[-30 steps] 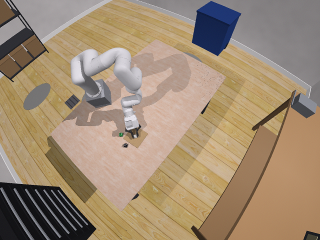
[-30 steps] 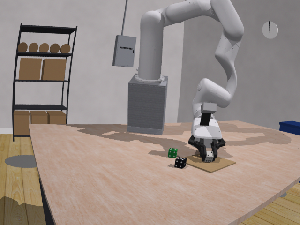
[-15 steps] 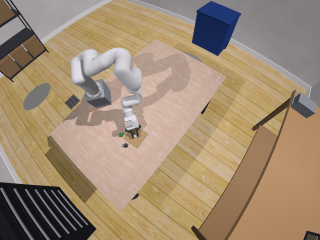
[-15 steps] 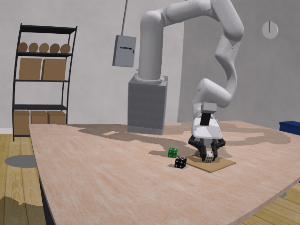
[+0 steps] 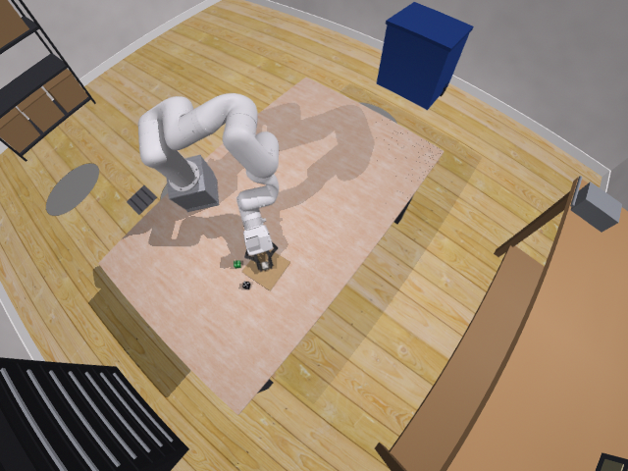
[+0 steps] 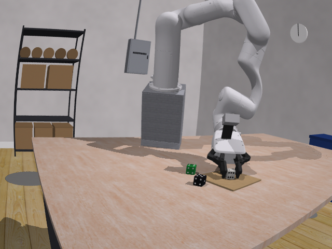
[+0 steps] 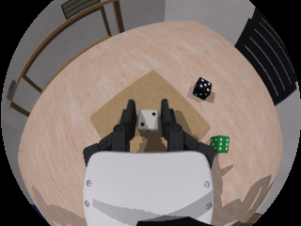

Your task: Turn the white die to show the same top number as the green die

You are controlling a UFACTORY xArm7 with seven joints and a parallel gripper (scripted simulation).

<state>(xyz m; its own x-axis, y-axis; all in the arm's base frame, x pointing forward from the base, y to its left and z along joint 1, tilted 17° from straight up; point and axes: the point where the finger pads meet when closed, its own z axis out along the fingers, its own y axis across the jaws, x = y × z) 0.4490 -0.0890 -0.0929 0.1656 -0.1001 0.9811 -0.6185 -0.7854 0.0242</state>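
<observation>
Now: hand 10 mm above the white die. The rest, counted from my hand: green die 100 mm behind, 60 mm to the right, 20 mm below; then brown mat 30 mm below; then black die 20 mm behind, 100 mm to the right, 20 mm below.
</observation>
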